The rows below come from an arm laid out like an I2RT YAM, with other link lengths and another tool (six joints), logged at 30 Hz.
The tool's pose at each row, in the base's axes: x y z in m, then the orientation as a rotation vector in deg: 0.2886, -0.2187, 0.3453, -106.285, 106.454, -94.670; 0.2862, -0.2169, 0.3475, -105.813, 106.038, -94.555; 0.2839, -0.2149, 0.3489, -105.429, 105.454, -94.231; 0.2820, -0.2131, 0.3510, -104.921, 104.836, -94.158; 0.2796, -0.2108, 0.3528, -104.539, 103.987, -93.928; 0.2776, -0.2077, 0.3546, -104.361, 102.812, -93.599; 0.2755, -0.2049, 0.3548, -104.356, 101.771, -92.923
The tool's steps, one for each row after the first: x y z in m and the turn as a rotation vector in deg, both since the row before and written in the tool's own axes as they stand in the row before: 0.0007, -0.0003, -0.0036, 0.455, -0.238, 0.335; 0.0000, 0.0001, -0.0034, 0.524, -0.445, 0.323; 0.0005, -0.0006, -0.0033, 0.614, -0.281, 0.331; 0.0000, -0.0003, -0.0038, 0.717, -0.476, 0.271; -0.0007, -0.0008, -0.0040, 0.861, -0.667, 0.129; -0.0014, 0.0004, -0.0032, 0.674, -0.863, 0.122
